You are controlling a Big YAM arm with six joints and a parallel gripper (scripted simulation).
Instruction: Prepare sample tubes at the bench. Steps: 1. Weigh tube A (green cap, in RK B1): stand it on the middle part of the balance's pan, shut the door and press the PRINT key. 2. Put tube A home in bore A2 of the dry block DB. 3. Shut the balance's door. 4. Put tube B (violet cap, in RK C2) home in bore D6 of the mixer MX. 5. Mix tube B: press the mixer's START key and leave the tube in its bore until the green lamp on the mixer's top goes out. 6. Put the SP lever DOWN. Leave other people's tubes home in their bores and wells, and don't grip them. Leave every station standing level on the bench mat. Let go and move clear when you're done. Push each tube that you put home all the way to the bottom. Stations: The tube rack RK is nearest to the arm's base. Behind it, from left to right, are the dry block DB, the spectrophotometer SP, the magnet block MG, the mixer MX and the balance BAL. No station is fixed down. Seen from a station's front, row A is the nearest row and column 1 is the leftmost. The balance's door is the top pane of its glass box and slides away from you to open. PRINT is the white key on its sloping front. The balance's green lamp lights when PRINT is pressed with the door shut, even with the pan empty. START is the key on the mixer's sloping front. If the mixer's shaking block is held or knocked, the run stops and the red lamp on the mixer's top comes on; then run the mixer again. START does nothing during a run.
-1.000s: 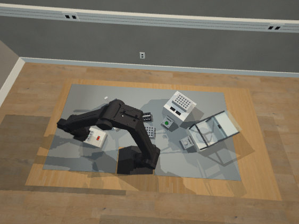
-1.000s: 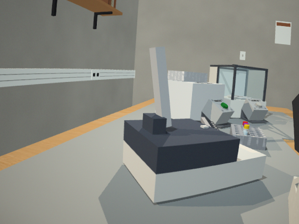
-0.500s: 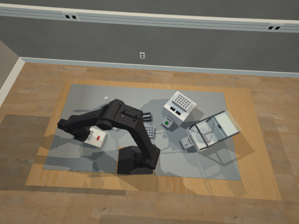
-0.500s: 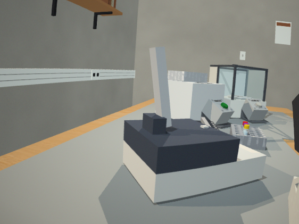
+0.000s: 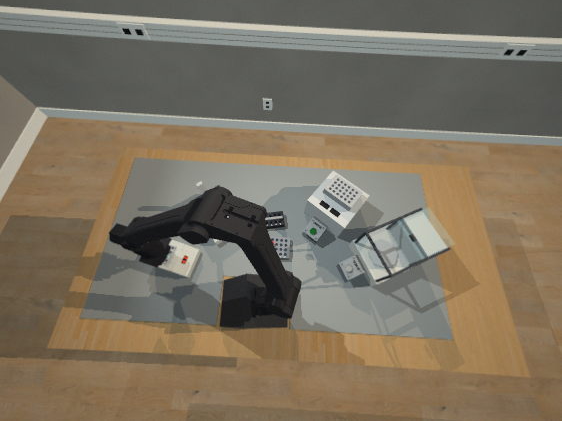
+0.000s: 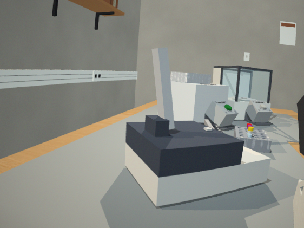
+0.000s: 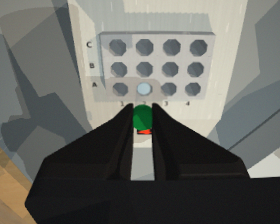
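My gripper is now 7 cm above the dry block and 1 cm to the left of it. Also, from my hand: SP lever: 23 cm ahead, 15 cm to the right, 4 cm above; rack RK: 41 cm to the right, 9 cm below, 1 cm ahead; violet-capped tube B: 38 cm to the right, 7 cm below, 2 cm ahead.
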